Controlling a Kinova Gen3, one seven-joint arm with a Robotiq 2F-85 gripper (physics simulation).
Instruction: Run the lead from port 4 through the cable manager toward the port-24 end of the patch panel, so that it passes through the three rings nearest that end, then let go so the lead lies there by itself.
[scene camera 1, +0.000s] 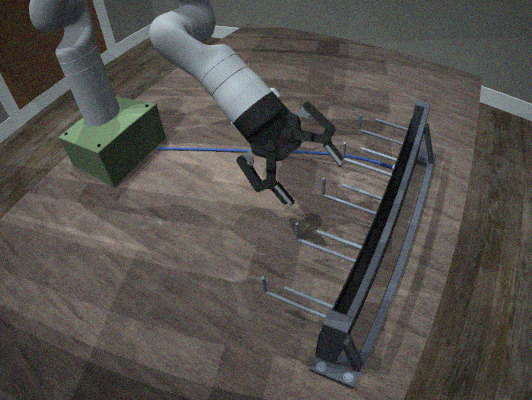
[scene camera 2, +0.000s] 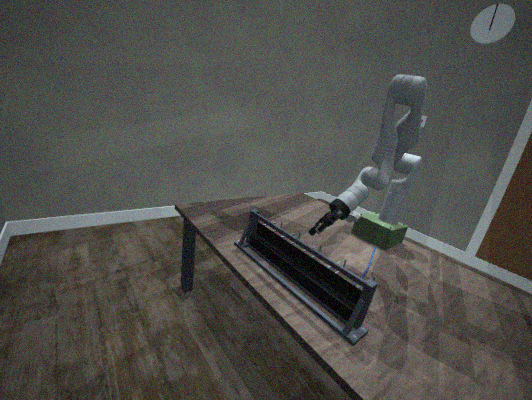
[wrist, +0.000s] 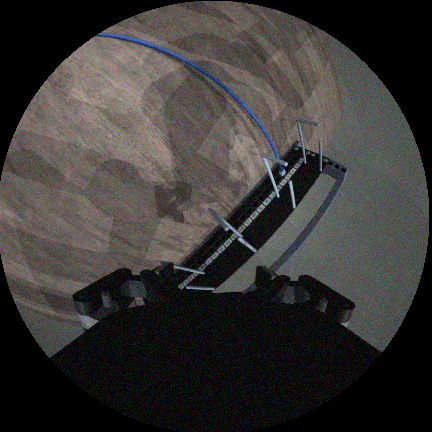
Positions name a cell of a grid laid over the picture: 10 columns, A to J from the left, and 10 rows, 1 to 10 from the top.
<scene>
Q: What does my gripper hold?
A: Nothing.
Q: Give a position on a black patch panel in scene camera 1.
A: At G8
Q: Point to my gripper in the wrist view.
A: At E7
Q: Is my gripper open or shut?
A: Open.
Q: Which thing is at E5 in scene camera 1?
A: My gripper.
</scene>
